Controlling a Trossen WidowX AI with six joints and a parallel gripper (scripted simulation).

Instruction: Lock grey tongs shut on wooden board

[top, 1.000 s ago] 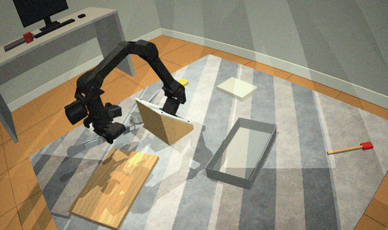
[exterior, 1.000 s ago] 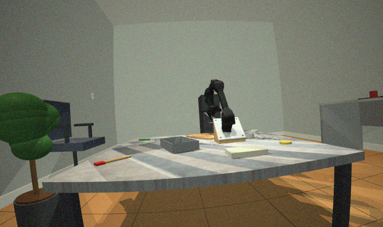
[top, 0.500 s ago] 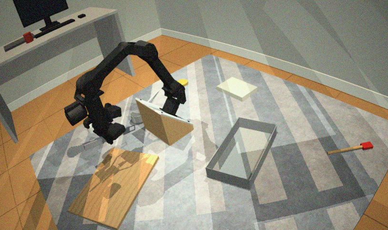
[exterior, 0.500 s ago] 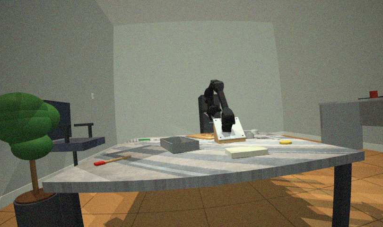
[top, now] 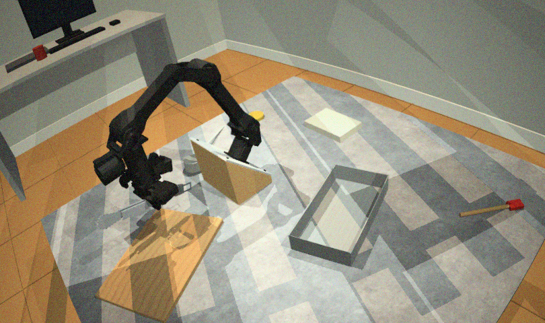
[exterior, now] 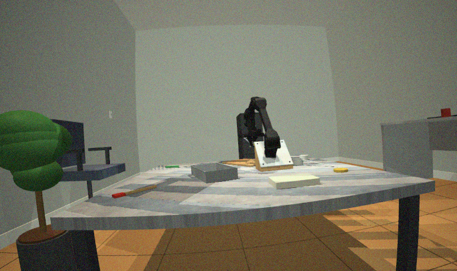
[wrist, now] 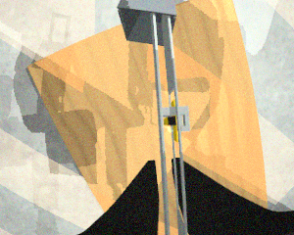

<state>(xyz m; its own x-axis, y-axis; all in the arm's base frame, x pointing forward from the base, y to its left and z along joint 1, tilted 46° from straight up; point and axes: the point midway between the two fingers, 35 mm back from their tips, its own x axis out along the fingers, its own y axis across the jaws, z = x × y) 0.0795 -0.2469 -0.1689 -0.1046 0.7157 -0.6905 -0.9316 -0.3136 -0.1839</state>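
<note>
My gripper tip is 12 cm above the wooden board, 6 cm to the left of it and 4 cm short of it. Round my gripper tip: white cylinder (39 cm behind, 11 cm below); then grey roasting tin (40 cm to the left, 28 cm ahead, 10 cm below); then yellow lock piece (3 cm to the left, 2 cm above, 1 cm behind).
</note>
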